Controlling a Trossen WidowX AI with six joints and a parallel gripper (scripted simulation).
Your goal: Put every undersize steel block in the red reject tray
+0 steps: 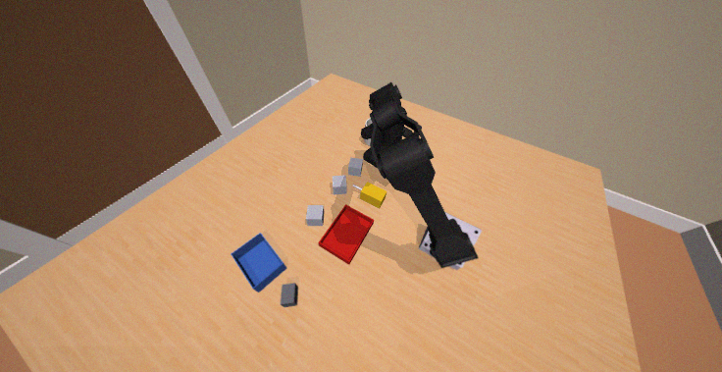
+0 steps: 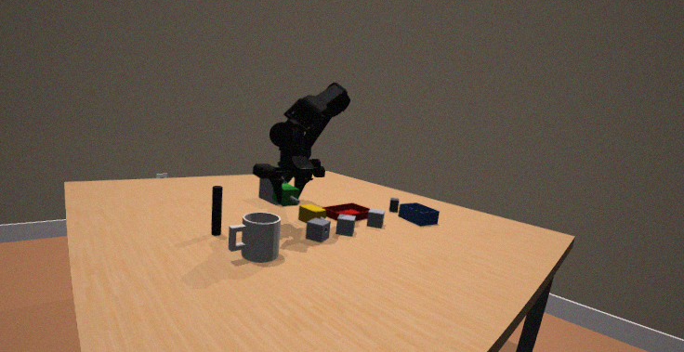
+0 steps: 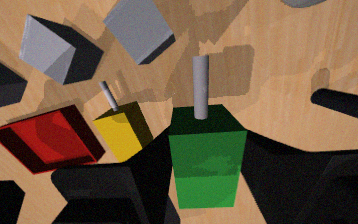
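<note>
My gripper tip is 110 mm short of the steel block, 120 mm to the right of it and 50 mm above it. From my gripper tip the other things lie so: black cylinder: 50 mm behind, 180 mm to the right, 10 mm below; then yellow gauge: 20 mm ahead, 100 mm to the left, 50 mm below; then green gauge: 10 mm ahead, 20 mm above.
</note>
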